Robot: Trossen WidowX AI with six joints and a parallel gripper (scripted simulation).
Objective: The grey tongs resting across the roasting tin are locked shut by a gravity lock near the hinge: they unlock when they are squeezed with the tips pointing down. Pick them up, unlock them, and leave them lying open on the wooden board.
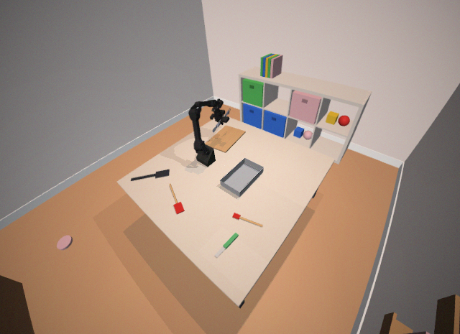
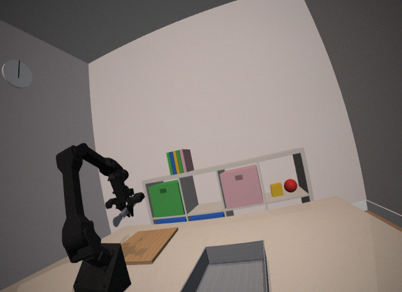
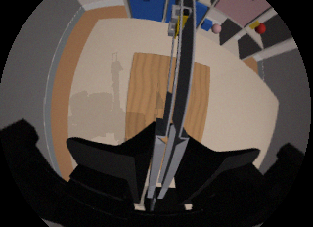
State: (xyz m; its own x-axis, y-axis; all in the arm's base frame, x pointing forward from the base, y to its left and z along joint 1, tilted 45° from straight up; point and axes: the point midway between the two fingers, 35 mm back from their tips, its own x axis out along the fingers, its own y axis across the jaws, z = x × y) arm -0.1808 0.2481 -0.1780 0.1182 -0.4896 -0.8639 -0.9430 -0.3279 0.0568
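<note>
Right now the wooden board is 13 cm below my gripper tip and 4 cm ahead of it. Also, from my gripper tip: black spatula 75 cm to the right, 14 cm below, 2 cm behind; grey roasting tin 53 cm ahead, 25 cm to the right, 11 cm below.
</note>
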